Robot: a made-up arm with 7 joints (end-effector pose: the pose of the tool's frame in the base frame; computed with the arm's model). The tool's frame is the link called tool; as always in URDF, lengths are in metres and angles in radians.
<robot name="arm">
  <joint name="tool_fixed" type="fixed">
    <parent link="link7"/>
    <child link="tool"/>
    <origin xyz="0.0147 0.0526 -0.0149" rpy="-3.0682 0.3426 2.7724"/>
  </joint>
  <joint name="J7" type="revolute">
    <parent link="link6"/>
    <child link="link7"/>
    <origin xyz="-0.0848 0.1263 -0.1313" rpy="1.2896 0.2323 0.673"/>
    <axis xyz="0 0 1"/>
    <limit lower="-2.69" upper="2.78" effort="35" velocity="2.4"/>
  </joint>
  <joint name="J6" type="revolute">
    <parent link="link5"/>
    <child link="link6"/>
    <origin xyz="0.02 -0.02 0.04" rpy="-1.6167 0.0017 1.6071"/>
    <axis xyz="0 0 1"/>
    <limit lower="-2.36" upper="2.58" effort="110" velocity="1.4"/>
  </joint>
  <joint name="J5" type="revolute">
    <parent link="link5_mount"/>
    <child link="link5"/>
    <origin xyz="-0.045 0.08 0.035" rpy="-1.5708 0 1.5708"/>
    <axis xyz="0 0 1"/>
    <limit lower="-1.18" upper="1.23" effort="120" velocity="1.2"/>
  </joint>
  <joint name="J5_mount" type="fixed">
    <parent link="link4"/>
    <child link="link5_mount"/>
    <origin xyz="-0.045 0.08 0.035"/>
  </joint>
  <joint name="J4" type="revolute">
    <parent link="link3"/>
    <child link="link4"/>
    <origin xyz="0 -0.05 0.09" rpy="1.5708 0 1.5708"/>
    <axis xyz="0 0 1"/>
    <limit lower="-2.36" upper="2.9" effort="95" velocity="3.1"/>
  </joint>
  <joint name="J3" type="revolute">
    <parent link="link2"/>
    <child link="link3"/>
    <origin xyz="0.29 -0.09 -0.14" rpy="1.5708 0 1.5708"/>
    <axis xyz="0 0 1"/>
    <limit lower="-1.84" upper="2.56" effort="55" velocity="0.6"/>
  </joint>
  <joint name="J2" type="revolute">
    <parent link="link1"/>
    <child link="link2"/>
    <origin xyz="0 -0.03 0.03" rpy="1.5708 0 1.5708"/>
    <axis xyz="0 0 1"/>
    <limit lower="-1.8" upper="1.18" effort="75" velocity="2.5"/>
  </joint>
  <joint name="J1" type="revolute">
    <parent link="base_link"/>
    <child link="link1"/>
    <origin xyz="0.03 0.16 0.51" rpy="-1.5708 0 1.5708"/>
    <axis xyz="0 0 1"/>
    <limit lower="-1.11" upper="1.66" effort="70" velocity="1.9"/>
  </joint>
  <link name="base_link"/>
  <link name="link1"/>
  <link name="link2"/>
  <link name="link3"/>
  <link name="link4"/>
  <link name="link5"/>
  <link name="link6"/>
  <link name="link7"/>
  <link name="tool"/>
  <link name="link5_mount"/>
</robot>
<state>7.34 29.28 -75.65 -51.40 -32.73 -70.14 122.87</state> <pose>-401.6 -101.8 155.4 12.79 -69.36 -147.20</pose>
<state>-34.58 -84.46 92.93 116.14 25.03 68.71 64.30</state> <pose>29.3 284.6 428.7 25.14 -110.68 -125.93</pose>
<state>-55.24 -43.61 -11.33 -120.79 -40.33 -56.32 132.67</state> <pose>50.0 335.3 393.5 2.25 -92.72 104.77</pose>
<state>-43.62 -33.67 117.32 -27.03 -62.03 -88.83 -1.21</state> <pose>548.1 411.9 126.1 -91.93 78.66 -73.66</pose>
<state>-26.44 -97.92 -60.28 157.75 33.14 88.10 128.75</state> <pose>-52.7 -10.5 448.3 -6.68 -151.79 2.64</pose>
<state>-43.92 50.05 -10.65 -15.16 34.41 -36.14 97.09</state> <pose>-492.3 398.7 137.4 -4.95 41.82 123.85</pose>
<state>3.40 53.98 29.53 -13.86 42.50 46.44 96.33</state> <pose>-681.4 -44.0 134.9 92.35 -92.36 -120.10</pose>
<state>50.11 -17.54 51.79 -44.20 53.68 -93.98 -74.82</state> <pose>318.9 -353.1 445.9 46.54 35.04 155.84</pose>
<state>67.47 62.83 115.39 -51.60 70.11 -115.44 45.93</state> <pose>-427.8 -79.9 606.6 -55.20 -16.17 -31.68</pose>
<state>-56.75 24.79 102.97 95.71 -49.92 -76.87 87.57</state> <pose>-350.7 377.2 444.7 -47.23 -103.27 31.31</pose>
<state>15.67 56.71 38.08 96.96 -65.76 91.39 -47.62</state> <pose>-246.1 158.3 593.7 -57.54 31.84 20.86</pose>
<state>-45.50 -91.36 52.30 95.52 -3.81 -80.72 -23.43</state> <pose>316.0 -47.6 157.7 145.15 -16.55 45.81</pose>
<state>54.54 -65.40 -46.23 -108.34 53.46 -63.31 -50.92</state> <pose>348.4 151.4 487.5 -28.54 -84.75 -69.19</pose>
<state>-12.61 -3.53 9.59 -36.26 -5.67 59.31 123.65</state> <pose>-119.5 191.4 -223.8 -102.43 -42.50 100.01</pose>
